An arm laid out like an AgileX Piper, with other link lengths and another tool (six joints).
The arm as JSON. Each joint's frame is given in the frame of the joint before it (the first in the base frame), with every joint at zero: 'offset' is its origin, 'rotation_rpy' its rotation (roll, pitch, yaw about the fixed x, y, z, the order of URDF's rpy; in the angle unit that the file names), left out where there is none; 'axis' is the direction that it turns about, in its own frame. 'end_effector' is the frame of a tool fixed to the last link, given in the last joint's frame.
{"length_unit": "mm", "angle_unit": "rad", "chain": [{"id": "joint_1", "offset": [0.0, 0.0, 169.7], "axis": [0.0, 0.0, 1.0]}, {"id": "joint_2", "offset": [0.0, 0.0, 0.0], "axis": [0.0, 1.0, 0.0]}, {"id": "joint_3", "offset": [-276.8, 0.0, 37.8], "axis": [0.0, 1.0, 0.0]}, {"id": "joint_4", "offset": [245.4, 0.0, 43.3], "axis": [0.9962, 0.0, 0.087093]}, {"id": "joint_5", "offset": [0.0, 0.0, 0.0], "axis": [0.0, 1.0, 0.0]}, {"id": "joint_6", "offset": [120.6, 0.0, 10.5], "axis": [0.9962, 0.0, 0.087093]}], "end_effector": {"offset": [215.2, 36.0, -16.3], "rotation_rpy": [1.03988, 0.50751, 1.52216]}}
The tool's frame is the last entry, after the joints.
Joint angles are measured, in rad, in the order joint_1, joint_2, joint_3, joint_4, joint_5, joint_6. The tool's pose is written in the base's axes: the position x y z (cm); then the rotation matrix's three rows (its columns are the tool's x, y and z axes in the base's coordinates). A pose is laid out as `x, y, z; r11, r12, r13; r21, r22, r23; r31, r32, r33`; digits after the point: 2 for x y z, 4 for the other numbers.
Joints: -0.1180, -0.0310, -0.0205, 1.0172, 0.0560, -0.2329
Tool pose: 29.99, 3.10, 29.15; 0.0387, -0.5264, 0.8494; 0.9638, -0.2049, -0.1709; 0.2639, 0.8252, 0.4994
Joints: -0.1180, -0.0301, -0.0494, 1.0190, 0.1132, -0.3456
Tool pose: 29.73, 4.72, 29.18; 0.0049, -0.5139, 0.8578; 0.9888, -0.1254, -0.0808; 0.1491, 0.8486, 0.5075
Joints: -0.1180, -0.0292, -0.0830, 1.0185, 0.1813, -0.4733
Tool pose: 29.30, 6.55, 29.17; -0.0382, -0.5077, 0.8607; 0.9992, -0.0299, 0.0267; 0.0121, 0.8610, 0.5084
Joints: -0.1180, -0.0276, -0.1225, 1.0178, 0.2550, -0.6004
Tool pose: 28.67, 8.43, 29.33; -0.0858, -0.5138, 0.8536; 0.9881, 0.0660, 0.1391; -0.1278, 0.8553, 0.5021
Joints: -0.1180, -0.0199, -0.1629, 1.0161, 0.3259, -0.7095
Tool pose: 28.00, 10.13, 29.47; -0.1308, -0.5252, 0.8409; 0.9595, 0.1463, 0.2406; -0.2494, 0.8383, 0.4848
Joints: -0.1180, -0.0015, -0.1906, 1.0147, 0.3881, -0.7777
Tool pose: 27.51, 11.58, 28.96; -0.1772, -0.5222, 0.8342; 0.9297, 0.1892, 0.3159; -0.3228, 0.8316, 0.4520
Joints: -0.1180, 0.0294, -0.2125, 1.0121, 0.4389, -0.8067
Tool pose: 27.22, 12.76, 28.19; -0.2239, -0.5043, 0.8340; 0.9090, 0.2007, 0.3653; -0.3516, 0.8399, 0.4134
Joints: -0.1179, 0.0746, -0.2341, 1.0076, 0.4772, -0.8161
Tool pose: 27.14, 13.60, 27.34; -0.2663, -0.4741, 0.8392; 0.8957, 0.1999, 0.3971; -0.3560, 0.8575, 0.3714
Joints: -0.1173, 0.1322, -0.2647, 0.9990, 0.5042, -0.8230
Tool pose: 27.27, 14.11, 26.80; -0.2996, -0.4430, 0.8450; 0.8843, 0.2034, 0.4202; -0.3581, 0.8731, 0.3308
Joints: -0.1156, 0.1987, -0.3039, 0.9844, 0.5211, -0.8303
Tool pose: 27.62, 14.30, 26.56; -0.3243, -0.4140, 0.8505; 0.8731, 0.2151, 0.4376; -0.3642, 0.8845, 0.2917
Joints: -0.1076, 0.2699, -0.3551, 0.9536, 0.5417, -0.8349
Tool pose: 27.94, 14.53, 26.45; -0.3538, -0.3886, 0.8508; 0.8537, 0.2374, 0.4635; -0.3820, 0.8903, 0.2477
